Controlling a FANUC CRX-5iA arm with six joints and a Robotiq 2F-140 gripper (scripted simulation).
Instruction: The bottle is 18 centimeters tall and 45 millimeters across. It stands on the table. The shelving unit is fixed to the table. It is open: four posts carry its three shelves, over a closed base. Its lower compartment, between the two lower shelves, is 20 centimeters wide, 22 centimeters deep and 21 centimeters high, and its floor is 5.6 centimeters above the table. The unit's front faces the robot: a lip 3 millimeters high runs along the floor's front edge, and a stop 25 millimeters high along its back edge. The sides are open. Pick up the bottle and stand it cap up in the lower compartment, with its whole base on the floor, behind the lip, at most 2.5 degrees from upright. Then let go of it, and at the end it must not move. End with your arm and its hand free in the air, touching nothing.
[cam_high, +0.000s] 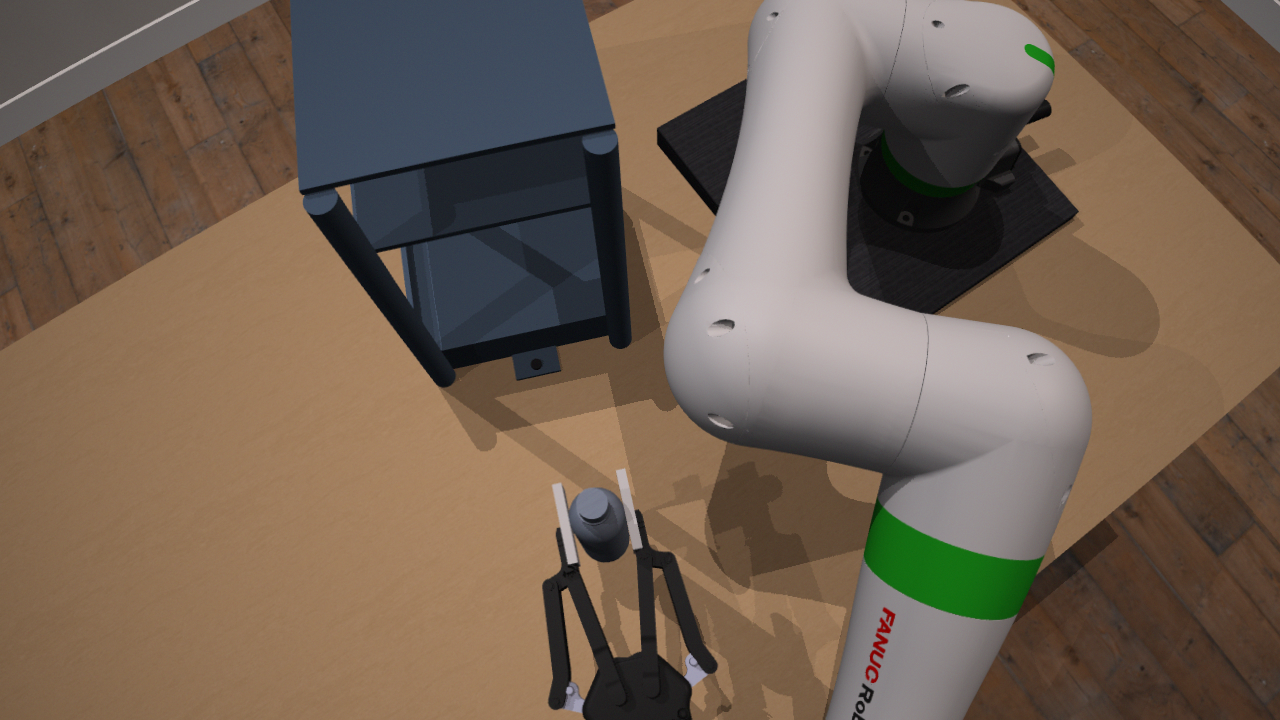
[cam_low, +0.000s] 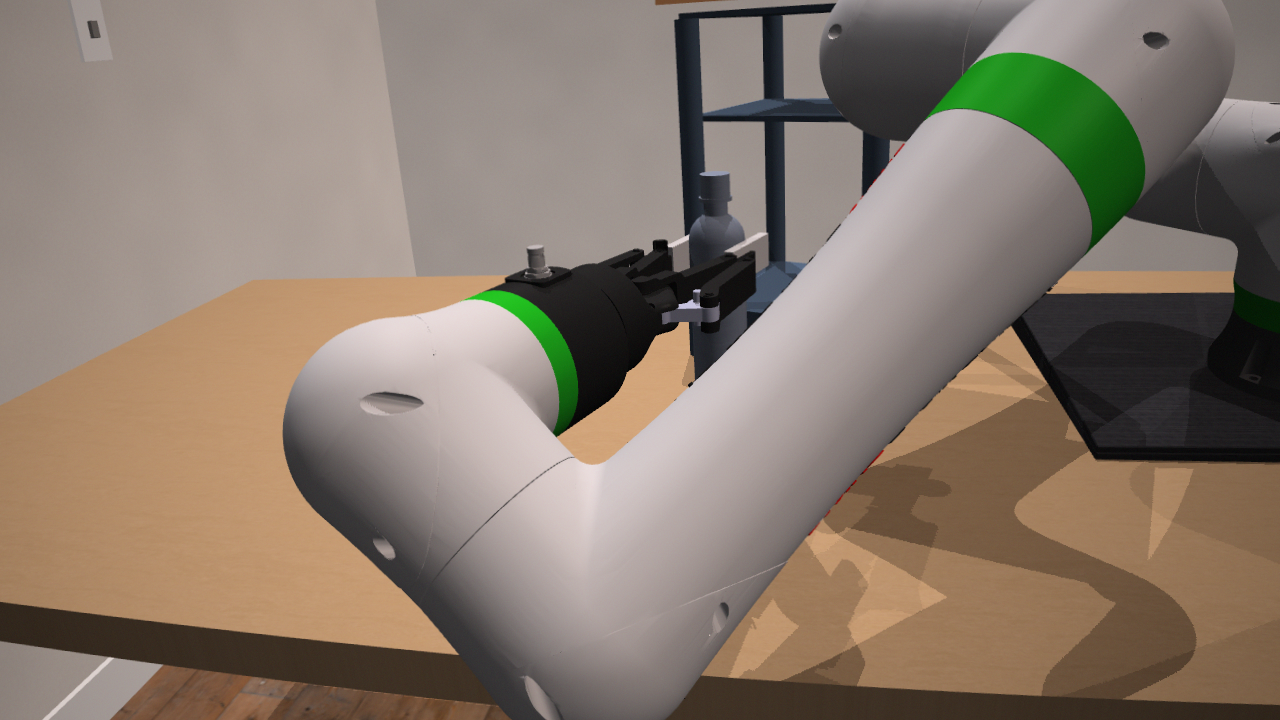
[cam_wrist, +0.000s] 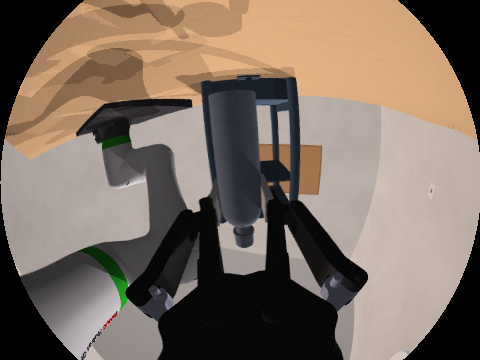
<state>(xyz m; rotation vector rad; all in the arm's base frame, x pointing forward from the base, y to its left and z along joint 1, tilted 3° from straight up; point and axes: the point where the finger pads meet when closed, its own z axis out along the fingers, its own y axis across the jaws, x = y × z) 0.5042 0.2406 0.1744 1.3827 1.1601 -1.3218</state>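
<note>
The shelving unit is 20 mm behind my hand and 340 mm to the right of it. Round my hand: grey bottle (right at my hand).
</note>
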